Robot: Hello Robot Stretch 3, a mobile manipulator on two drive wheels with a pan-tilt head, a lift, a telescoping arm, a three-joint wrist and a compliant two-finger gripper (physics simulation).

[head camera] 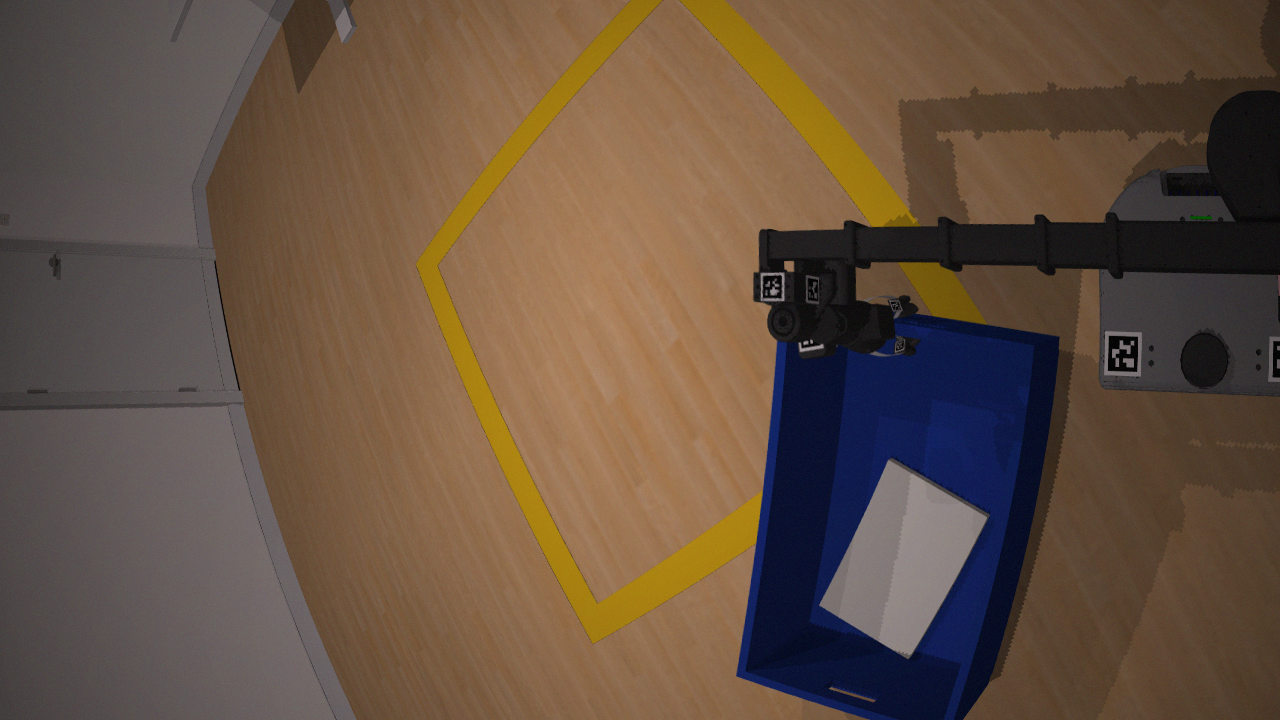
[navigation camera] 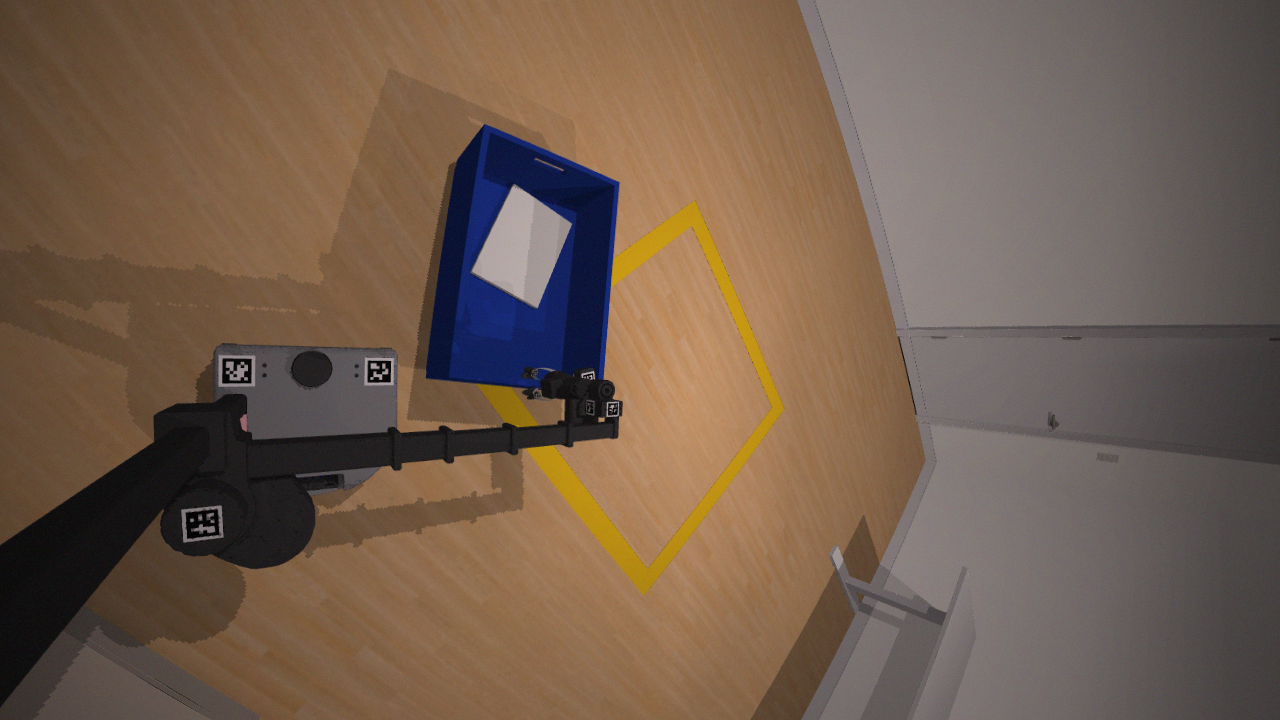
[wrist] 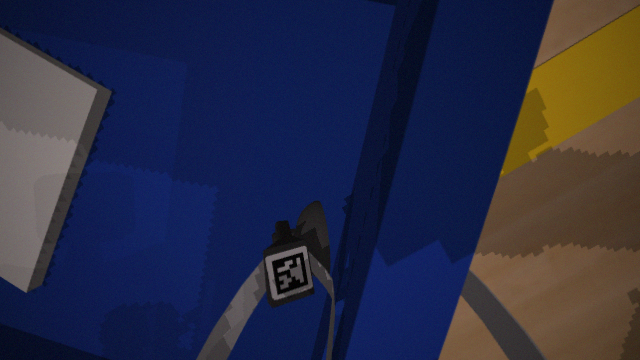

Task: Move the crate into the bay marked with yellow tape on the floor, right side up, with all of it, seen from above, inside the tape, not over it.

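Where they show: robot's base at its link origin: (head camera: 1200, 358) (navigation camera: 311, 366).
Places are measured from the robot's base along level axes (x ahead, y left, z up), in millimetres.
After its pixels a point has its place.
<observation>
The blue crate (head camera: 948, 385) @(x 56, y -453, z 58 mm) (navigation camera: 501, 349) @(x 54, y -453, z 57 mm) (wrist: 280, 100) stands right side up, holding a flat white block (head camera: 904, 559) @(x 343, y -510, z 49 mm) (navigation camera: 523, 246) @(x 351, y -509, z 48 mm) (wrist: 40, 150). It covers one corner of the yellow tape bay (head camera: 794, 107) @(x -435, y -770, z 1 mm) (navigation camera: 646, 577) @(x -800, y -1057, z 1 mm) (wrist: 595, 65); much of the crate lies outside the tape. My gripper (head camera: 909, 325) @(x -33, y -491, z 141 mm) (navigation camera: 531, 383) @(x -33, y -491, z 141 mm) (wrist: 357, 227) @(x -33, y -491, z 141 mm) straddles the crate's end wall near a corner and looks shut on it. One finger shows inside the crate in the wrist view; the other fingertip is hidden behind the wall.
My mobile base (head camera: 1154, 304) @(x -70, y -80, z 160 mm) (navigation camera: 308, 402) @(x -66, y 6, z 160 mm) stands beside the crate, outside the bay. The arm (head camera: 993, 244) @(x -102, y -252, z 499 mm) (navigation camera: 465, 442) @(x -100, y -222, z 499 mm) reaches over the tape. A door (head camera: 107, 322) @(x -47, y -3595, z 655 mm) and walls stand beyond the bay. A grey frame-like object (navigation camera: 895, 598) @(x -1345, y -2721, z 342 mm) stands near the wall.
</observation>
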